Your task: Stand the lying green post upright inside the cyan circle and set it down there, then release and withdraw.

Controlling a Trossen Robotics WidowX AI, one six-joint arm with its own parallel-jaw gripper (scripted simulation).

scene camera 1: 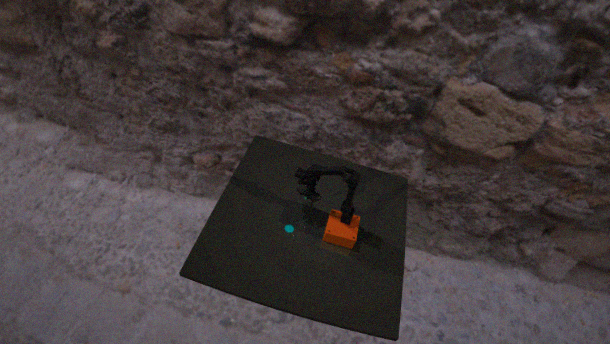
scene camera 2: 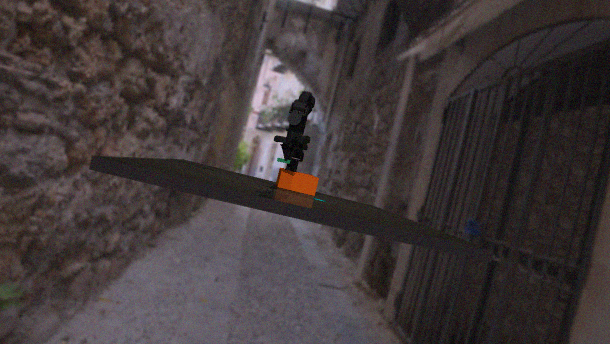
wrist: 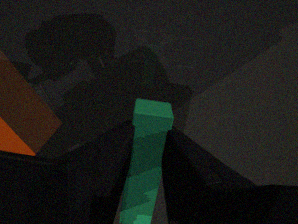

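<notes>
There is a green post in my gripper (wrist: 149,133), and the gripper is carrying it.
</notes>
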